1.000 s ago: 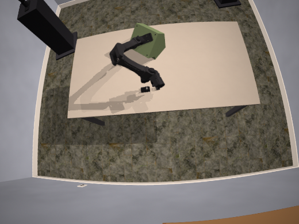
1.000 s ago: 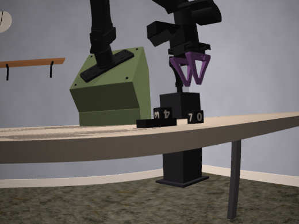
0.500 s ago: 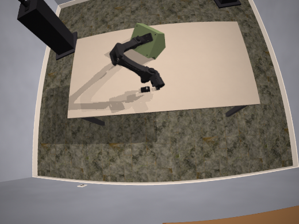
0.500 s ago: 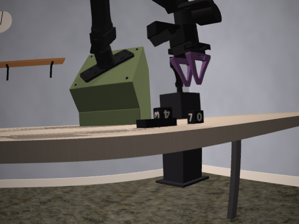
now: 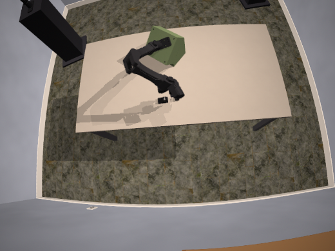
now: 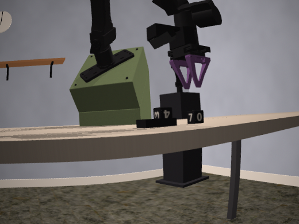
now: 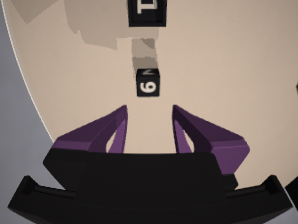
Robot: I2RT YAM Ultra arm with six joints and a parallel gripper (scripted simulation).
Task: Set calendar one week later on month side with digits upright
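Right now the black calendar tray is 2 cm behind my hand, 10 cm to the right of it and 8 cm below it.
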